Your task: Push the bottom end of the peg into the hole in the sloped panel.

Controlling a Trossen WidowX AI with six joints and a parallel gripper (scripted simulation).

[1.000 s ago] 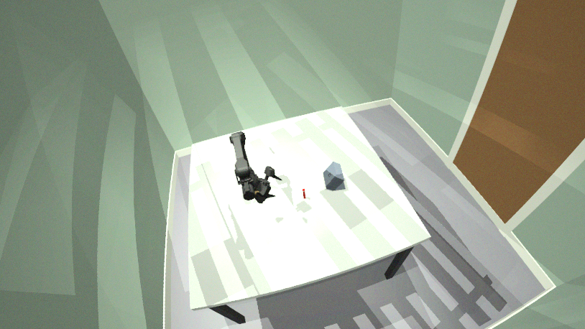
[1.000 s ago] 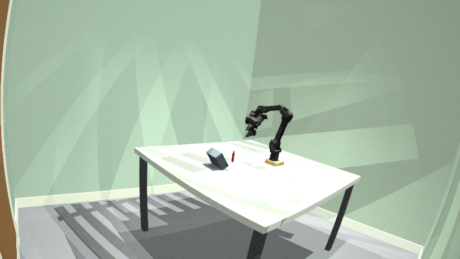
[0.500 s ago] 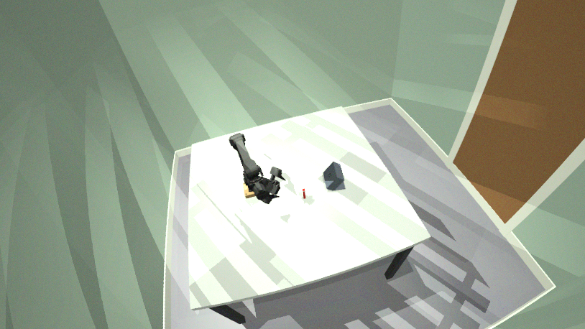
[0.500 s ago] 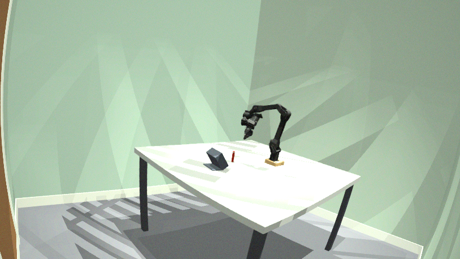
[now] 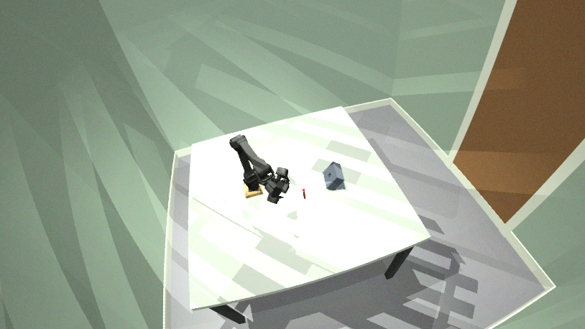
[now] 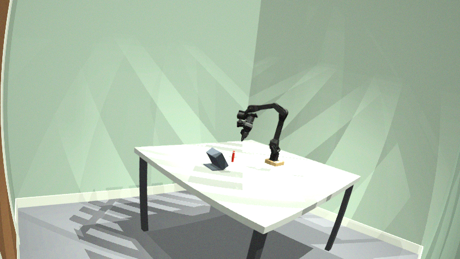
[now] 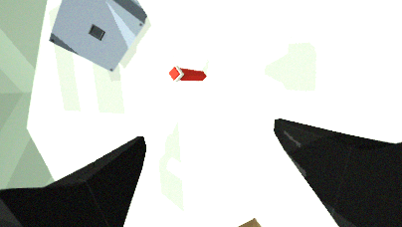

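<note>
Now: gripper tip 100 mm above the red square peg, 90 mm short of it and 30 mm to the right of it. The rest, counted from my gripper tip: sloped panel 280 mm ahead, 110 mm to the left, 100 mm below.
</note>
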